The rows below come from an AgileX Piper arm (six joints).
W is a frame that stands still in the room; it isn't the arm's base.
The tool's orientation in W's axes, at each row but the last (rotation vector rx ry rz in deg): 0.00, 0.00, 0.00; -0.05, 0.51, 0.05; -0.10, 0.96, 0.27; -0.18, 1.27, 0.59; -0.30, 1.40, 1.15; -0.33, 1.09, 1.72; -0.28, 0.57, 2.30; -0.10, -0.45, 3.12; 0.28, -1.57, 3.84; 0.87, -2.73, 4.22; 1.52, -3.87, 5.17; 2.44, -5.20, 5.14; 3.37, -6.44, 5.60
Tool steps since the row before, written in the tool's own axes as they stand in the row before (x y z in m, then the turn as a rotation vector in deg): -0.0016, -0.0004, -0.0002, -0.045, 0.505, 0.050; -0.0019, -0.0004, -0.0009, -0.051, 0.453, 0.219; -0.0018, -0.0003, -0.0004, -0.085, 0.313, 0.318; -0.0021, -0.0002, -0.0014, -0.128, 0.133, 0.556; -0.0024, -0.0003, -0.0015, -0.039, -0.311, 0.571; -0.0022, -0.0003, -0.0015, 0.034, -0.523, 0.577; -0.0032, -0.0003, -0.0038, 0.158, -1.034, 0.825; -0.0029, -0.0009, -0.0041, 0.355, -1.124, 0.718; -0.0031, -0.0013, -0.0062, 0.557, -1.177, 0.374; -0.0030, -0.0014, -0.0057, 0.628, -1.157, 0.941; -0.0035, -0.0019, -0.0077, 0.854, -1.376, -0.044; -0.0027, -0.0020, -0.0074, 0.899, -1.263, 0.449; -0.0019, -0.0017, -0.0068, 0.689, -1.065, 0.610
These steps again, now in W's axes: -0.0016, -0.0004, -0.0002, -0.045, 0.505, 0.050; -0.0019, -0.0004, -0.0009, -0.049, 0.453, 0.219; -0.0018, -0.0003, -0.0004, -0.081, 0.313, 0.319; -0.0021, -0.0002, -0.0014, -0.117, 0.133, 0.558; -0.0024, -0.0004, -0.0014, -0.019, -0.309, 0.573; -0.0022, -0.0004, -0.0015, 0.061, -0.518, 0.579; -0.0032, -0.0004, -0.0038, 0.208, -1.023, 0.828; -0.0028, -0.0011, -0.0041, 0.410, -1.102, 0.723; -0.0028, -0.0015, -0.0063, 0.624, -1.139, 0.385; -0.0026, -0.0015, -0.0059, 0.667, -1.124, 0.955; -0.0028, -0.0020, -0.0080, 0.977, -1.292, -0.018; -0.0018, -0.0019, -0.0077, 0.967, -1.199, 0.481; -0.0010, -0.0014, -0.0071, 0.722, -1.032, 0.628
